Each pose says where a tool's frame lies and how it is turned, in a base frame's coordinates. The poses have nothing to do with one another.
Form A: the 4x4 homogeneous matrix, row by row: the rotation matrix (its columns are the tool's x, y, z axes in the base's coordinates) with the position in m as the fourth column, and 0 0 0 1 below. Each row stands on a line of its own.
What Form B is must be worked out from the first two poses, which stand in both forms.
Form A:
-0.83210, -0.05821, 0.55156, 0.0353
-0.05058, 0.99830, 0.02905, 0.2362
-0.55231, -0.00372, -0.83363, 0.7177
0, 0, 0, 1
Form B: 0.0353, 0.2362, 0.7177, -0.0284, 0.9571, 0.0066, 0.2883
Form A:
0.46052, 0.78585, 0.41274, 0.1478
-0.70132, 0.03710, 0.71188, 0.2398
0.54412, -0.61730, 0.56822, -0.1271
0, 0, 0, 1
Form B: 0.1478, 0.2398, -0.1271, -0.4624, -0.0457, -0.5173, 0.7187
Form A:
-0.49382, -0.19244, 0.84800, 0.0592
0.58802, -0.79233, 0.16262, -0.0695
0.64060, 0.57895, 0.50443, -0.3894
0, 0, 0, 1
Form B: 0.0592, -0.0695, -0.3894, 0.4456, 0.2220, 0.8353, 0.2336
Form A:
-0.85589, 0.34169, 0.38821, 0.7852
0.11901, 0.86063, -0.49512, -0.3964
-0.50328, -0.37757, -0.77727, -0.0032
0, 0, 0, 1
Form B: 0.7852, -0.3964, -0.0032, 0.1232, 0.9346, -0.2334, 0.2385
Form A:
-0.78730, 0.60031, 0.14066, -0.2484
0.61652, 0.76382, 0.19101, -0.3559
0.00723, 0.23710, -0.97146, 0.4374
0, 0, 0, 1
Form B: -0.2484, -0.3559, 0.4374, 0.3242, 0.9384, 0.1140, 0.0355
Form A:
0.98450, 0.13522, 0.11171, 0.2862
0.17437, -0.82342, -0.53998, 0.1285
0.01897, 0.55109, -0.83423, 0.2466
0, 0, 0, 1
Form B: 0.2862, 0.1285, 0.2466, 0.9542, 0.0811, 0.0342, 0.2859
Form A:
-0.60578, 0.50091, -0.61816, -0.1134
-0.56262, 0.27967, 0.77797, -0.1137
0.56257, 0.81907, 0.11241, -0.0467
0, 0, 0, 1
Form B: -0.1134, -0.1137, -0.0467, 0.0232, -0.6658, -0.5997, 0.4434
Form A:
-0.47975, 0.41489, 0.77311, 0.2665
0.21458, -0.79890, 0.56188, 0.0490
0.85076, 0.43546, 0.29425, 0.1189
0, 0, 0, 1
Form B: 0.2665, 0.0490, 0.1189, -0.5062, -0.3109, -0.8020, 0.0624
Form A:
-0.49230, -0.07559, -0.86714, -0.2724
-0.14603, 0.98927, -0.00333, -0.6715
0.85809, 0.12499, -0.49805, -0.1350
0, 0, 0, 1
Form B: -0.2724, -0.6715, -0.1350, 0.0642, -0.8631, -0.0352, 0.4997
